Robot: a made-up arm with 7 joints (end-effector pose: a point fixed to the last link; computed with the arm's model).
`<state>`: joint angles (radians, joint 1 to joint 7).
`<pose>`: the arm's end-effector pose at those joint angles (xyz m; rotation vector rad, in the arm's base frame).
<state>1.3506 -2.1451 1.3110 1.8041 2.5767 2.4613 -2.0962</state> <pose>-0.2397 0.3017 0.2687 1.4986 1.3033 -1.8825</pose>
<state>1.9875 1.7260 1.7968 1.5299 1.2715 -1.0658 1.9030</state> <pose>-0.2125 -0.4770 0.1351 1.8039 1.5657 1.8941</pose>
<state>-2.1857 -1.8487 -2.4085 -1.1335 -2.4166 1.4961 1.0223</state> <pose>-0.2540 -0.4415 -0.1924 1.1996 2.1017 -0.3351</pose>
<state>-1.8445 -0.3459 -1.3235 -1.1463 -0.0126 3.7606 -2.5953</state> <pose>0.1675 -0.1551 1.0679 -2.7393 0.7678 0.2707</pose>
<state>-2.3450 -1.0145 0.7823 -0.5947 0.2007 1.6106 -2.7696</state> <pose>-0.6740 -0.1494 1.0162 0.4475 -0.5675 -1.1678</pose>
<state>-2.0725 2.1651 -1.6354 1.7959 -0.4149 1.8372 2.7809</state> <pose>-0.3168 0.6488 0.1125 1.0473 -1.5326 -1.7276</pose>
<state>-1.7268 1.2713 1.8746 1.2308 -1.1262 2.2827 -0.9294</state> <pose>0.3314 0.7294 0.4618 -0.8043 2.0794 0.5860</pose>
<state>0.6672 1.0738 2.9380 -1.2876 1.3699 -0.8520 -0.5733</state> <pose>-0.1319 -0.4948 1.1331 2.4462 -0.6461 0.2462</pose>
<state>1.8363 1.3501 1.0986 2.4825 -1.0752 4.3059 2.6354</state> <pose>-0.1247 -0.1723 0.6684 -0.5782 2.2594 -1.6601</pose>
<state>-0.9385 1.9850 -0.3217 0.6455 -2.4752 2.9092 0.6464</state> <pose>-0.4944 0.6625 0.3162 -0.2938 0.2062 -0.0166</pose>
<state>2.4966 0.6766 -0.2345 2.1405 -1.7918 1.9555 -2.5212</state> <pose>-0.1191 0.1265 0.9658 -1.5876 -0.4871 1.2799</pose>
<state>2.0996 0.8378 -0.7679 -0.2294 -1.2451 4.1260 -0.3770</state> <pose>0.3758 -0.6181 0.8692 -1.8134 -0.6840 0.7636</pose>
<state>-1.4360 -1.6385 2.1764 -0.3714 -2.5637 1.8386 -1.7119</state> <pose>-0.2041 -0.9301 0.4424 1.5717 0.4000 -0.4896</pose>
